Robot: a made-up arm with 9 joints. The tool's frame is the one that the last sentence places.
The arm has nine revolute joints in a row. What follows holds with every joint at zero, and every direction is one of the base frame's. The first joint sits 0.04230 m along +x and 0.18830 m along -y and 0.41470 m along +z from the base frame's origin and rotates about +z. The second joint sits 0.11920 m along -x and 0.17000 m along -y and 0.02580 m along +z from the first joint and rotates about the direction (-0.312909, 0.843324, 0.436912). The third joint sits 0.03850 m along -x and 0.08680 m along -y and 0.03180 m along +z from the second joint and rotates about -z. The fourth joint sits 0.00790 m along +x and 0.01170 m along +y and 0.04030 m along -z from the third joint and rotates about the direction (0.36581, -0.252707, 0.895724). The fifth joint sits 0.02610 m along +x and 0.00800 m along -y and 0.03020 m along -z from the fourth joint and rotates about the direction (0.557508, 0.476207, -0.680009). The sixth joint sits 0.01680 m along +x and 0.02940 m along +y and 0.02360 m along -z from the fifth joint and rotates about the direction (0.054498, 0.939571, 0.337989). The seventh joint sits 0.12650 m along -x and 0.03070 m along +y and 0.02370 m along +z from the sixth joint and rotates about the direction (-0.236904, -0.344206, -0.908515). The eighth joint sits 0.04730 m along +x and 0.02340 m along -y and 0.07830 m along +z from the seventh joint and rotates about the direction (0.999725, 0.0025, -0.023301). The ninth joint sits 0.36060 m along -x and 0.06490 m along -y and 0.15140 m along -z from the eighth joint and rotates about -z. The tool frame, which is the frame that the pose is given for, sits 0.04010 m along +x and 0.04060 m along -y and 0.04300 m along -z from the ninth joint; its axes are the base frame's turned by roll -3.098, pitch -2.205 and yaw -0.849 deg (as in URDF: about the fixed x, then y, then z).
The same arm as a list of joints. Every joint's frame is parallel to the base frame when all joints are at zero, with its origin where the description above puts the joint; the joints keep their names.
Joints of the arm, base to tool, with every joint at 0 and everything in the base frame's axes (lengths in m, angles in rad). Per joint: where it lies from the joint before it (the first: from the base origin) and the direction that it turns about. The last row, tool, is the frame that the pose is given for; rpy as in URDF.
joint 1: origin 0.0423 -0.1883 0.4147 axis +z
joint 2: origin -0.1192 -0.1700 0.0258 axis -0.312909 0.843324 0.436912
joint 3: origin -0.0385 -0.0868 0.0318 axis -z
joint 4: origin 0.0079 0.0117 -0.0403 axis 0.36581 -0.252707 0.895724
joint 5: origin 0.0261 -0.0080 -0.0302 axis 0.557508 0.476207 -0.680009
joint 6: origin 0.0168 0.0294 -0.0236 axis 0.054498 0.939571 0.337989
joint 7: origin -0.1265 0.0307 0.0237 axis -0.236904 -0.344206 -0.908515
joint 8: origin 0.0473 -0.0234 0.0783 axis 0.999725 0.0025 -0.023301
joint 9: origin -0.3606 -0.0649 -0.1514 axis -z
tool: origin 0.0401 -0.0406 -0.0430 rpy -0.0541 -0.0385 -0.0148

